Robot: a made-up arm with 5 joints.
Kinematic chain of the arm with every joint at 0, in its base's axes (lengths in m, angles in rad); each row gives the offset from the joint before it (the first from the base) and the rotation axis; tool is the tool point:
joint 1: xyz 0 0 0.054 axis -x
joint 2: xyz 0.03 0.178 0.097 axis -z
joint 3: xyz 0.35 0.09 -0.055 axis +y
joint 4: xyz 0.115 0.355 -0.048 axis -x
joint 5: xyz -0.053 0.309 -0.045 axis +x
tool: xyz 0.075 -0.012 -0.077
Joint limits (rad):
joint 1: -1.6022..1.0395
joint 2: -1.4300..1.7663
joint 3: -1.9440..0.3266
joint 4: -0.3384..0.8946
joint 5: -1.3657..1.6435
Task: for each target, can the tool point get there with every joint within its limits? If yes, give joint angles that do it. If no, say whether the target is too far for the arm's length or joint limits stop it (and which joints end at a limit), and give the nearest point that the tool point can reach.
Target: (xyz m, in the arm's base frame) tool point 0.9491 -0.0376 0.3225
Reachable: yes | joints -0.9444 0.8476 -1.6065 0.2837 0.0647
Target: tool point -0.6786 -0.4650 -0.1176
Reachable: no: joint limits stop it (at a limit: joint 1, joint 2, joint 3, joint 4) | nearest point -0.5290 -0.0125 -0.6656 | short by 0.726 m
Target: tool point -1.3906 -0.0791 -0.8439
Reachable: no: too far | nearest point -0.7027 0.1772 -0.6506 | short by 0.759 m
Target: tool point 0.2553 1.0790 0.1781
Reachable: yes | joints -0.1784 -0.5062 -0.7374 0.3786 0.1046
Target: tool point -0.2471 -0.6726 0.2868
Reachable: no: joint limits stop it (at a limit: joint 2, joint 4) | nearest point 0.4095 -0.5952 0.2600 | short by 0.662 m
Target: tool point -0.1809 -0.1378 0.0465
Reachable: no: joint limits stop it (at a limit: joint 2, joint 3, joint 4) | nearest point 0.4728 -0.4142 0.0315 | short by 0.710 m
